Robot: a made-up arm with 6 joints.
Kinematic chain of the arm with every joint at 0, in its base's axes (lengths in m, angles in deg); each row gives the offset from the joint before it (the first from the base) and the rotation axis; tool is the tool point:
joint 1: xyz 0 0 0.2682 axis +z
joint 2: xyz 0 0 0 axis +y
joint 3: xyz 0 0 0.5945 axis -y
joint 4: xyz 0 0 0 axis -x
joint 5: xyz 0.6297 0 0 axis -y
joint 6: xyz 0 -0.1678 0 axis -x
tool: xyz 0 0 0
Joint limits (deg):
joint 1: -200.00..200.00
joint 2: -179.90..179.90
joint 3: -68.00..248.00
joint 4: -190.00..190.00
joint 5: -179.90..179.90
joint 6: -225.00..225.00
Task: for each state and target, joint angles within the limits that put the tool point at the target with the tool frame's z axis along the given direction. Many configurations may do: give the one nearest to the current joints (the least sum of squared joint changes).
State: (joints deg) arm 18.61 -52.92 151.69 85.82 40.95 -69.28
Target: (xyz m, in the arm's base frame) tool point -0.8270 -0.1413 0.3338 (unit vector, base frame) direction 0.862 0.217 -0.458
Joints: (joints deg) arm 6.66 -35.13 170.78 74.62 61.42 -47.55
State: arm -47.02 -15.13 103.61 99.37 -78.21 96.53
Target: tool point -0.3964 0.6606 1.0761 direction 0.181 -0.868 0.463
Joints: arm -55.61 -15.96 128.35 105.91 -76.63 113.93
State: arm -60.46 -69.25 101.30 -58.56 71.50 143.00
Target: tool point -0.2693 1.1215 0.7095 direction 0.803 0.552 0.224
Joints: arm -82.91 -74.36 89.23 -39.81 38.47 142.54
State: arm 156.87 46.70 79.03 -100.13 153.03 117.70
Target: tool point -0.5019 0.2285 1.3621 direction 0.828 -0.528 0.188
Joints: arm 153.50 15.71 83.74 -96.67 138.47 73.25
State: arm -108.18 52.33 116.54 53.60 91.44 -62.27
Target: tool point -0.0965 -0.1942 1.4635 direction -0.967 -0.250 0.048
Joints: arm -66.57 17.69 109.04 8.92 89.10 -92.96
